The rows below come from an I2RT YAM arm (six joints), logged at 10 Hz.
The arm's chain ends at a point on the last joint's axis. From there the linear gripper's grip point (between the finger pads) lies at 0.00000 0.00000 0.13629 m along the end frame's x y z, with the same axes.
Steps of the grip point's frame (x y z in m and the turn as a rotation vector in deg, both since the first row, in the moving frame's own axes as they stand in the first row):
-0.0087, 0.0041, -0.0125, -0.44, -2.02, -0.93
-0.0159, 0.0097, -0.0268, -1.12, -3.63, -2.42
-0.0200, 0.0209, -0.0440, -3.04, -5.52, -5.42
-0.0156, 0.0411, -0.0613, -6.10, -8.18, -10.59
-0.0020, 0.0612, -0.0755, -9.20, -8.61, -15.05
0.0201, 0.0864, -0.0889, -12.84, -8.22, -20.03
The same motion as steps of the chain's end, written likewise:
-0.0039, 0.0030, -0.0124, -0.44, -2.02, -0.93
-0.0073, 0.0069, -0.0265, -1.12, -3.63, -2.42
-0.0073, 0.0131, -0.0432, -3.04, -5.52, -5.42
0.0023, 0.0250, -0.0592, -6.10, -8.18, -10.59
0.0152, 0.0371, -0.0722, -9.20, -8.61, -15.05
0.0338, 0.0535, -0.0842, -12.84, -8.22, -20.03

